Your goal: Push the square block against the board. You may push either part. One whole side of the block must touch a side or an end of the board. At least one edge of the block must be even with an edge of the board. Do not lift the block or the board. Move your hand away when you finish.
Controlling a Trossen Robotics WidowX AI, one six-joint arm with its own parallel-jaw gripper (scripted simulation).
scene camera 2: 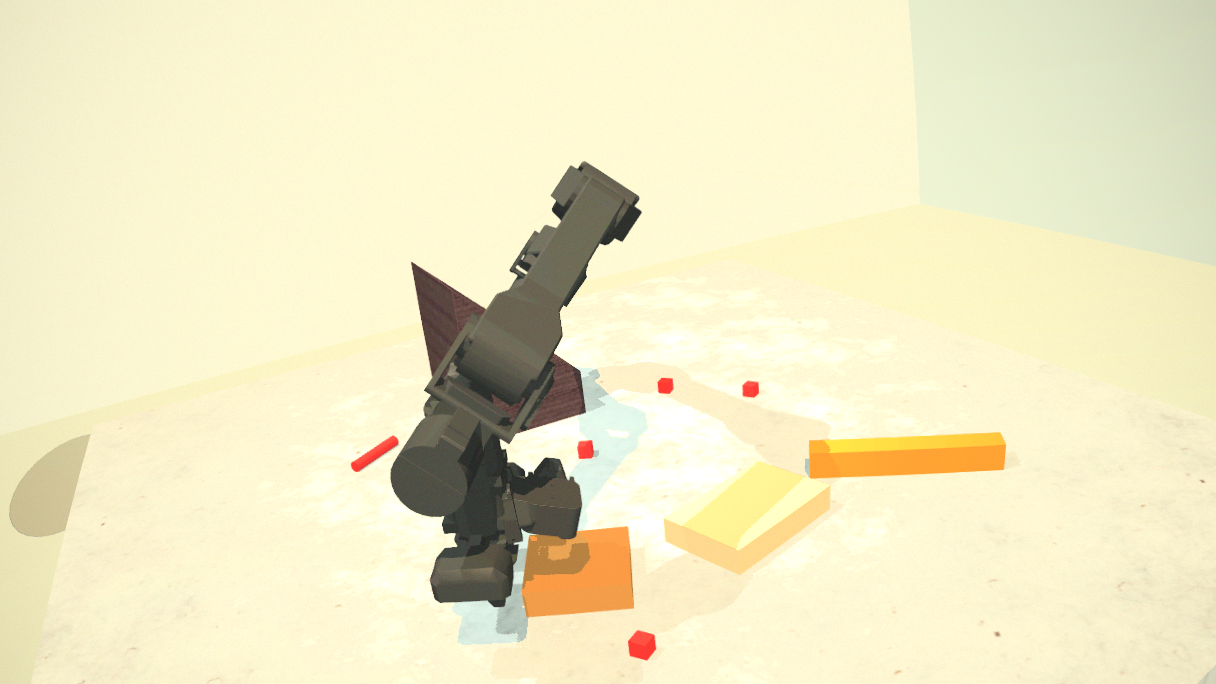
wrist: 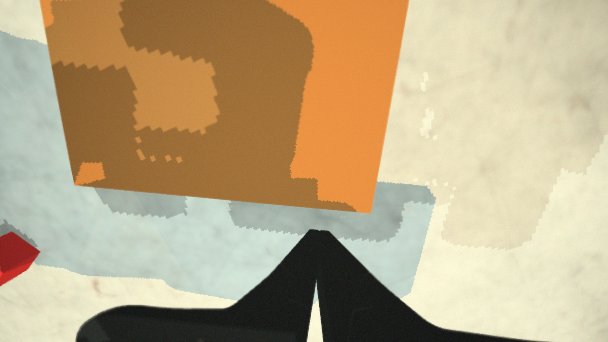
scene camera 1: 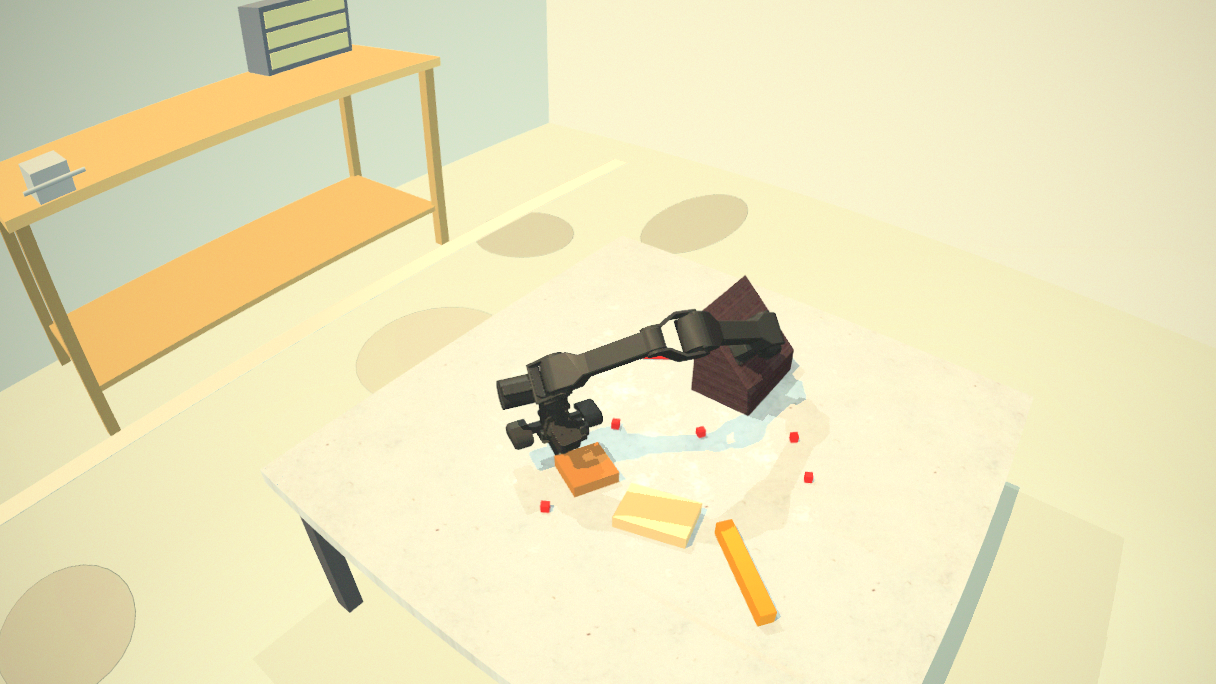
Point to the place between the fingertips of my gripper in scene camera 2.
At 499,604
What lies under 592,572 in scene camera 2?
A square block.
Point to a square block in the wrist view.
292,110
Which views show the pale yellow slab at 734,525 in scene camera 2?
Scene camera 2 and scene camera 1 only.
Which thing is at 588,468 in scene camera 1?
A square block.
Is my gripper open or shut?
Shut.
